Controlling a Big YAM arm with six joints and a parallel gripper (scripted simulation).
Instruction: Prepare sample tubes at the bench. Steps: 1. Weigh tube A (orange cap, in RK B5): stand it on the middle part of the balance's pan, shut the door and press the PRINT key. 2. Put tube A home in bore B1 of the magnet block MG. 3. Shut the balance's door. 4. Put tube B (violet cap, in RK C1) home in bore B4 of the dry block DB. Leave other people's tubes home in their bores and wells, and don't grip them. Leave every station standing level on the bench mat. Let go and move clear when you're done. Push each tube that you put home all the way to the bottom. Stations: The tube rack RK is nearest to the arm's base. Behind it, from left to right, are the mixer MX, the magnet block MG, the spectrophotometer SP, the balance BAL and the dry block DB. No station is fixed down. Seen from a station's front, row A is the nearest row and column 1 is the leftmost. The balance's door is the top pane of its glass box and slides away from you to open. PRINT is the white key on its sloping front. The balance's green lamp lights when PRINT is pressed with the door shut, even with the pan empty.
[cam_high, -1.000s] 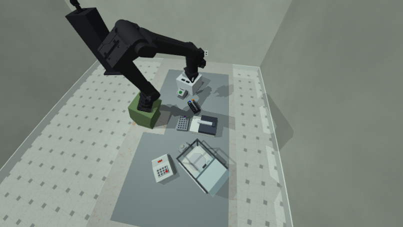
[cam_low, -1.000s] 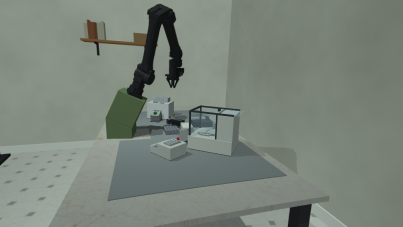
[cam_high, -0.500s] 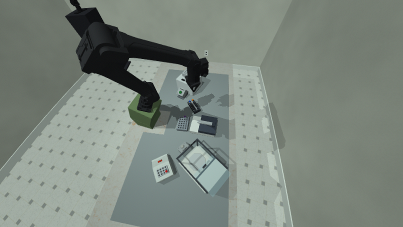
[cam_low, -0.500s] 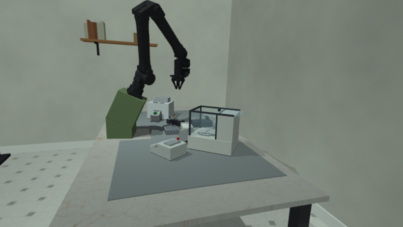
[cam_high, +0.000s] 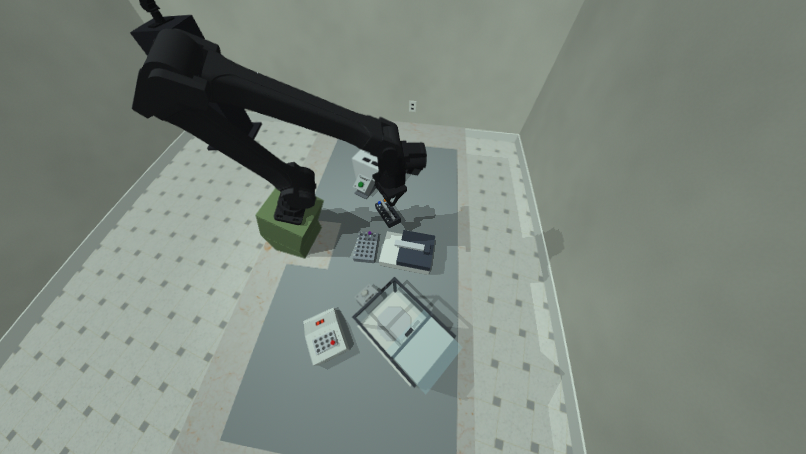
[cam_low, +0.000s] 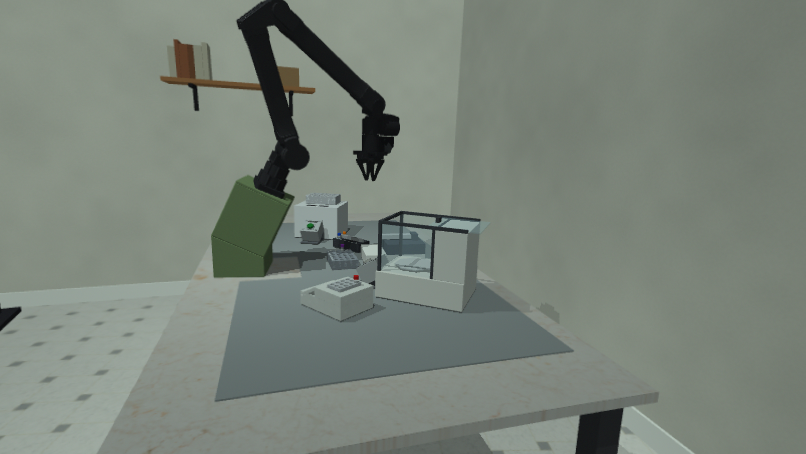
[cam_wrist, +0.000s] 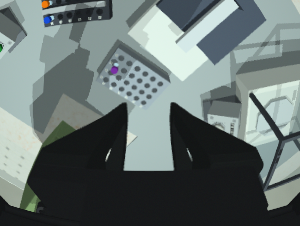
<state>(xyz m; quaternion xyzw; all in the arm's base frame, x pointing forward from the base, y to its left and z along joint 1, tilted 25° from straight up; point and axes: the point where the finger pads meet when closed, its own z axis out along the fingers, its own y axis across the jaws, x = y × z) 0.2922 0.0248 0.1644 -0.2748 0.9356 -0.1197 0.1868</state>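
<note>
Now: the balance door 410 mm to the right of my hand, 80 mm ahead of it and 70 mm below it. From my hand the other things lie so: spectrophotometer SP: 220 mm below, 70 mm ahead, 60 mm to the right; then tube B: 260 mm below, 90 mm behind, 10 mm to the left; then tube rack RK: 270 mm below, 110 mm behind, 30 mm to the right.
</note>
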